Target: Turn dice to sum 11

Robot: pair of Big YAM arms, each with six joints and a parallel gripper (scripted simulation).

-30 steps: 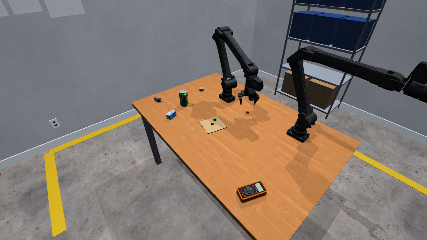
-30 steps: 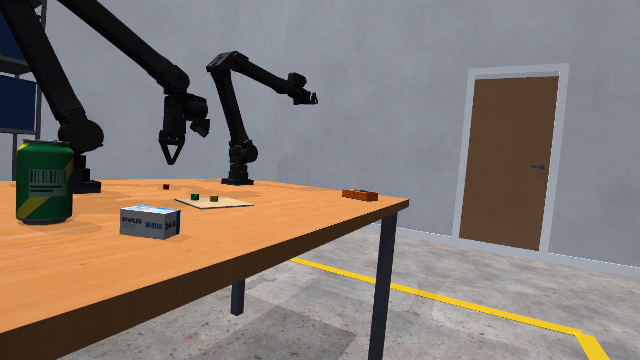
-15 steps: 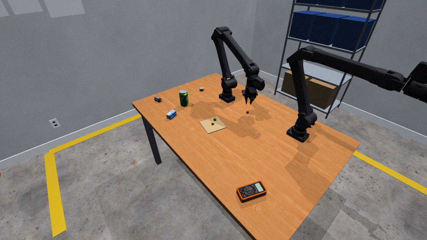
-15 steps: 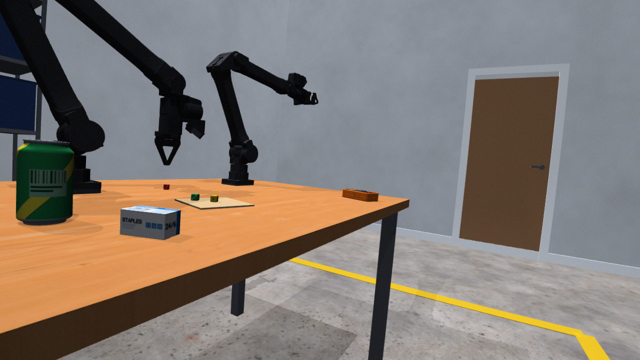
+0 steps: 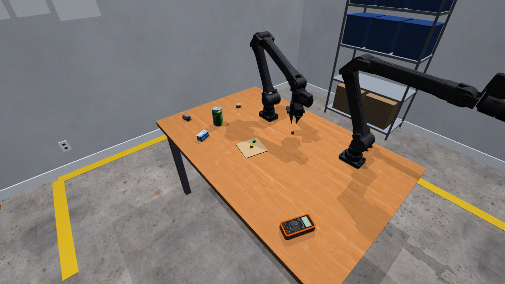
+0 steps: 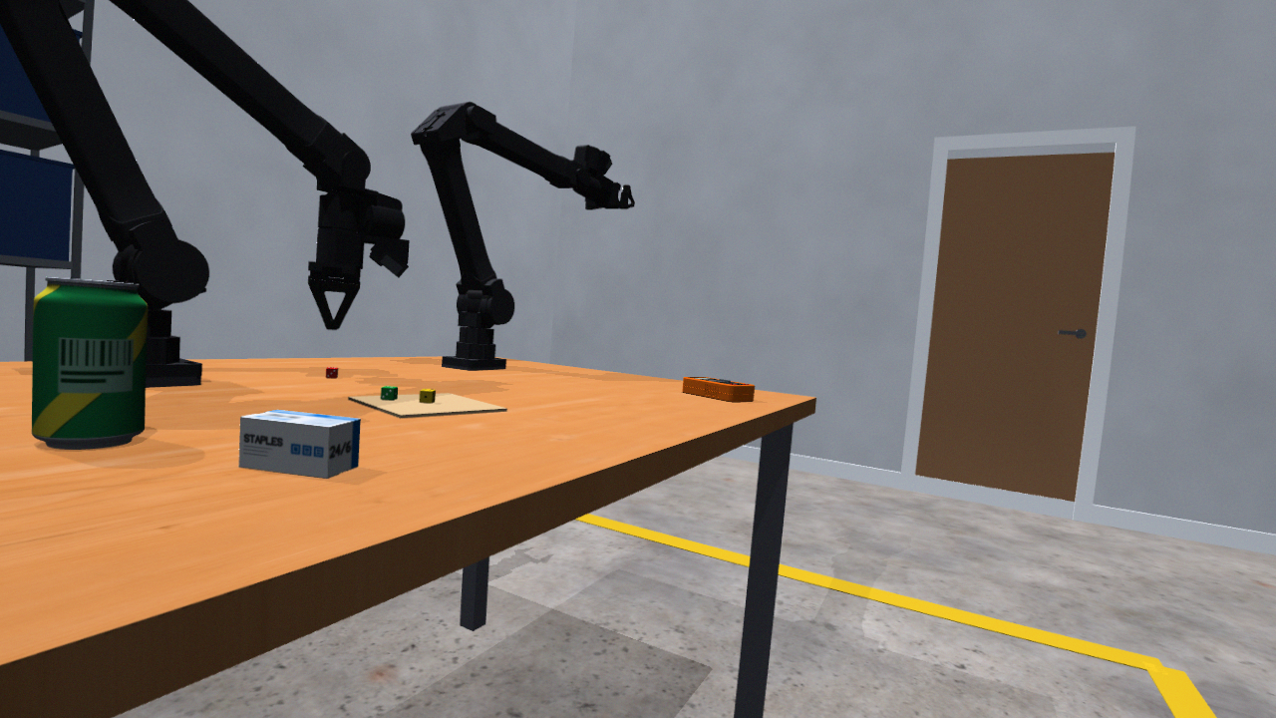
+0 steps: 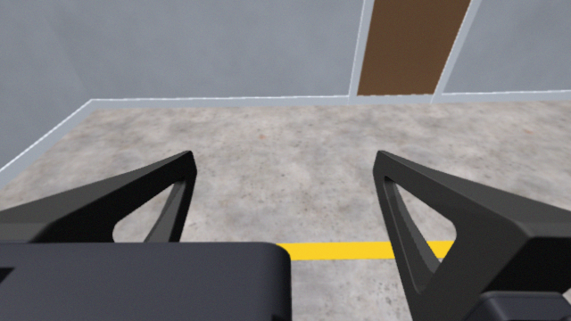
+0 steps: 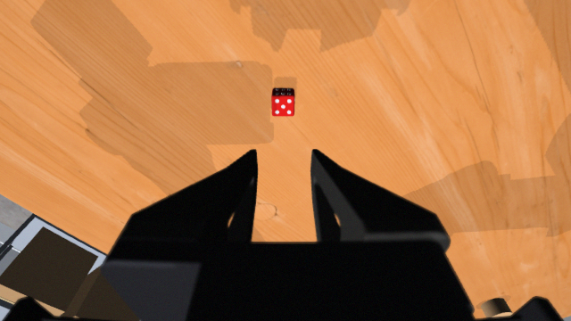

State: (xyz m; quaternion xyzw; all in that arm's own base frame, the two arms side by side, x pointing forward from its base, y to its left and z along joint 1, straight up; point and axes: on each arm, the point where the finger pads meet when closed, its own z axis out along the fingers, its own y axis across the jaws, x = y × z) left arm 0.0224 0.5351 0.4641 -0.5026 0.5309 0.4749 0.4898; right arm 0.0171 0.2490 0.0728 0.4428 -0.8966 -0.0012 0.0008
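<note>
Now: right hand 8 cm above the red die. From my right hand the other things lie so: yellow die 28 cm ahead, 7 cm to the right, 7 cm below; then tan mat 28 cm ahead, 7 cm to the right, 8 cm below; then green die 24 cm ahead, 10 cm to the right, 7 cm below.
</note>
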